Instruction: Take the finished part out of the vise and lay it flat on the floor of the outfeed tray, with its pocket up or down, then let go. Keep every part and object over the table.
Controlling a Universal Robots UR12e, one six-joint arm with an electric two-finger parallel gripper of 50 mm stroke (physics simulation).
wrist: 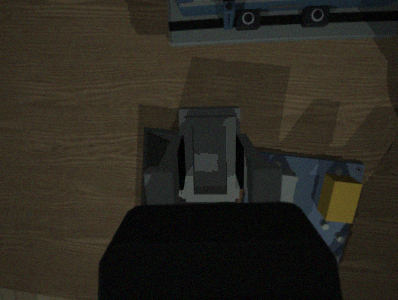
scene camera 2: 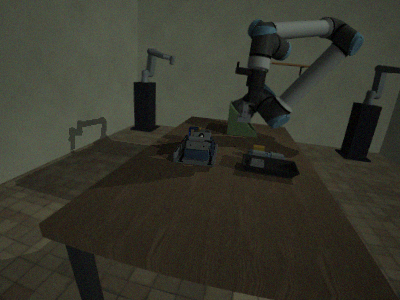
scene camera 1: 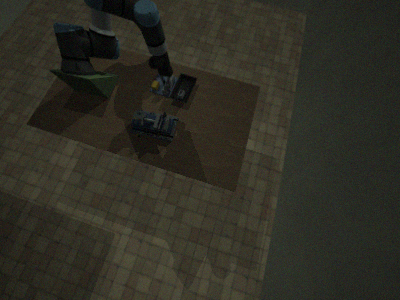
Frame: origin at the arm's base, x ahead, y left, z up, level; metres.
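Seen in the pictures: gripper, fingertip midpoint: [wrist: 209, 151] [scene camera 2: 243, 116] [scene camera 1: 167, 85]; arm's base, link origin: [scene camera 2: 239, 112] [scene camera 1: 79, 72].
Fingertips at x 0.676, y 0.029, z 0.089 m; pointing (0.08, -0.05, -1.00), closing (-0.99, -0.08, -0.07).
Offsets run from my fingertips to a thing's top centre. Level surfaces: height alone.
My gripper [scene camera 1: 168, 79] [scene camera 2: 243, 111] [wrist: 209, 151] is shut on the finished part @[0.000 m ahead, 0.003 m left, 0.014 m up] [scene camera 2: 244, 119] [wrist: 210, 150], a grey block. In the wrist view its recessed pocket faces the camera. The part is held in the air, well above the table. The dark outfeed tray [scene camera 1: 186, 82] [scene camera 2: 280, 169] [wrist: 157, 148] lies on the table; in the wrist view its corner shows behind the part and the left finger, and the rest is hidden. A light patch shows at the tray in both scene views. The vise @[0.069 m back, 0.204 m right, 0.126 m down] [scene camera 1: 155, 125] [scene camera 2: 197, 153] [wrist: 285, 34] stands apart from the part.
A blue plate @[0.134 m back, 0.147 m left, 0.217 m down] [wrist: 304, 187] with a yellow block @[0.184 m back, 0.104 m left, 0.181 m down] [scene camera 1: 155, 85] [scene camera 2: 259, 148] [wrist: 341, 200] on it lies right beside the tray. The green wedge-shaped robot base [scene camera 1: 102, 84] [scene camera 2: 239, 125] stands at the far end of the wooden table @[0.225 m down] [scene camera 1: 220, 125] [scene camera 2: 200, 220] [wrist: 75, 100].
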